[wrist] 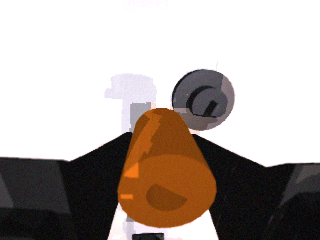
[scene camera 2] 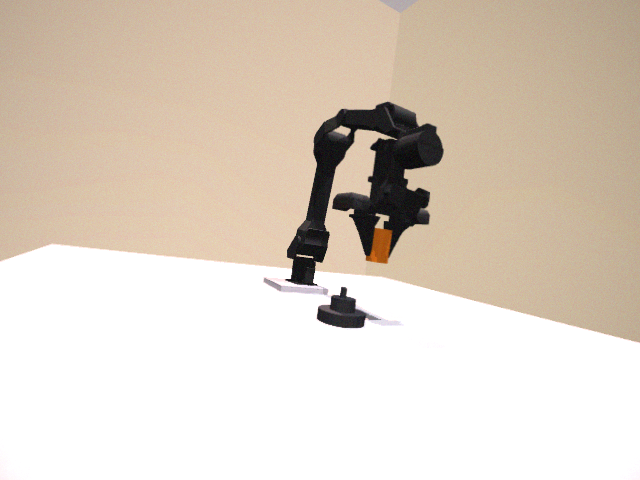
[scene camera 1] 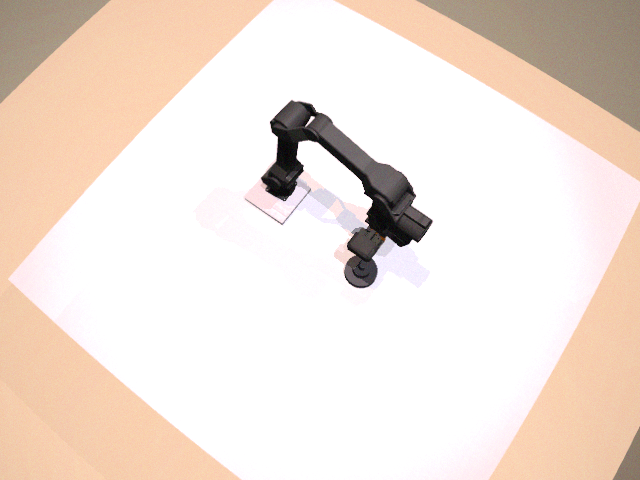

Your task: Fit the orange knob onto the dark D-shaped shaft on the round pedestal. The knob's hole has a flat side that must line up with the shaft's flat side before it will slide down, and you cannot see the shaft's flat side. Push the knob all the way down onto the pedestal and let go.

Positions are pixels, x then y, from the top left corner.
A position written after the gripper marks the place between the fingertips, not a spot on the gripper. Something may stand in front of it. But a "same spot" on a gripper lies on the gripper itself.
The gripper shows in the wrist view, in scene camera 2 and in scene camera 1 [377, 236]. The same spot on a pedestal: [wrist: 204, 98] is [scene camera 1: 367, 266]. One and the same spot on the gripper: [wrist: 83, 191] is [scene camera 2: 398, 224].
